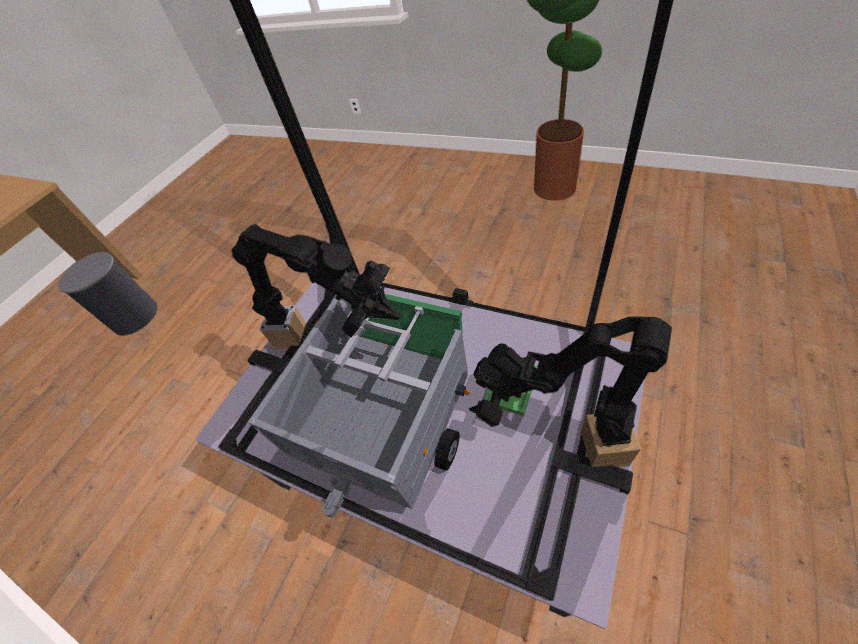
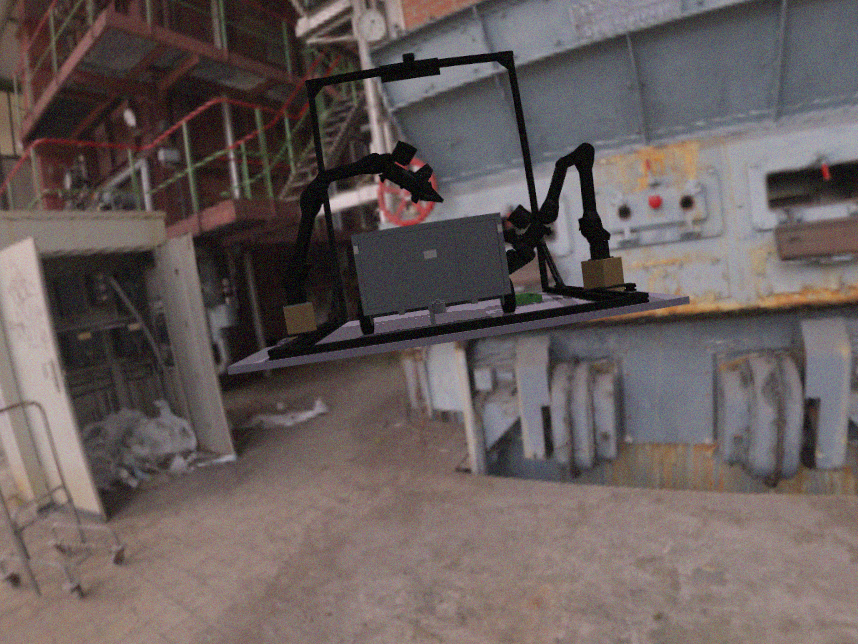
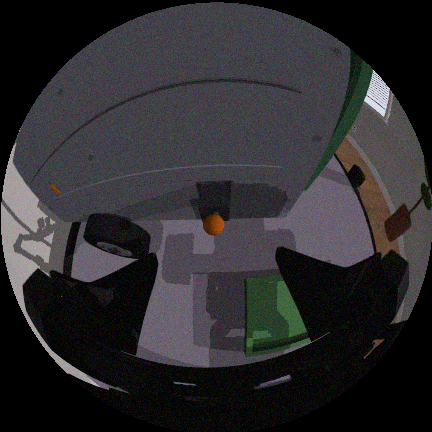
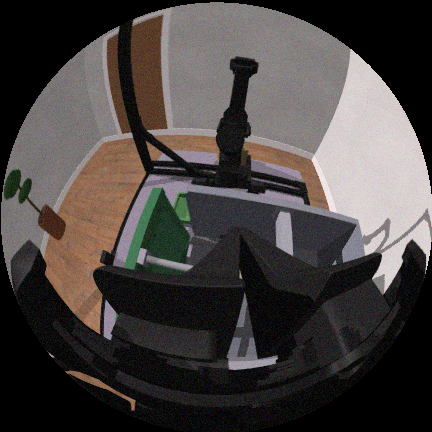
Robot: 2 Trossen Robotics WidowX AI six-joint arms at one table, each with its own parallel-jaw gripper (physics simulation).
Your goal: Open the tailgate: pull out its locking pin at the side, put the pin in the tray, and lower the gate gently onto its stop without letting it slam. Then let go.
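Frame: origin at the left arm's base, x left, y back, z up, level; centimetres.
Seen in the pictures: left gripper, fingertip midpoint: (image 1: pixel 475 395) (image 3: pixel 217 257); right gripper, fingertip midpoint: (image 1: pixel 399 317) (image 2: pixel 443 201) (image 4: pixel 236 233); left arm's base at its link origin: (image 1: pixel 612 431) (image 2: pixel 600 258); right arm's base at its link origin: (image 1: pixel 277 317) (image 2: pixel 297 304).
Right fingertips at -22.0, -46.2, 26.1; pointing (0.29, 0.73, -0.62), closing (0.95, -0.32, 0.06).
Pixels of each thing's top centre, then the offset from my right fingertips to it, as dx, dy, dz. "spot": a spot on its surface instead.
- green tailgate at a spot on its surface: (image 3: pixel 345 120) spot: -4.8, +13.1, -18.6
- grey trailer box at its top centre: (image 4: pixel 309 319) (image 3: pixel 131 49) (image 1: pixel 355 375) (image 2: pixel 424 226) +8.4, -12.5, -8.8
- green tray at its top centre: (image 3: pixel 301 310) (image 1: pixel 511 383) (image 4: pixel 194 206) (image 2: pixel 520 295) +0.7, +25.8, -35.6
- light crossbar at a spot on its surface: (image 1: pixel 412 379) spot: +10.3, +0.9, -10.6
- black wheel at its top centre: (image 3: pixel 92 223) (image 1: pixel 444 441) +19.3, +5.8, -27.4
The green tailgate (image 1: pixel 443 331) (image 3: pixel 345 120) (image 4: pixel 167 235) stands raised at the far end of the grey trailer box (image 1: pixel 356 460) (image 2: pixel 408 270). The locking pin's orange knob (image 1: pixel 466 392) (image 3: pixel 213 225) sticks out at a dark block low on the box's side. My left gripper (image 1: pixel 474 393) (image 3: pixel 217 257) is open, its fingers spread to either side of the knob's line, not gripping it. The green tray (image 1: pixel 516 403) (image 2: pixel 528 298) (image 3: pixel 267 305) (image 4: pixel 182 207) lies below it. My right gripper (image 1: pixel 397 316) (image 2: pixel 441 200) (image 4: pixel 236 233) is shut and empty above the box, near the tailgate.
A light crossbar (image 1: pixel 412 379) spans the box, and light bars run from it toward the tailgate. A black wheel (image 1: pixel 447 449) (image 3: pixel 117 235) stands beside the box. A black upright (image 1: pixel 625 166) (image 4: pixel 131 100) rises behind the left arm. A small dark block (image 1: pixel 460 296) sits beyond the tailgate.
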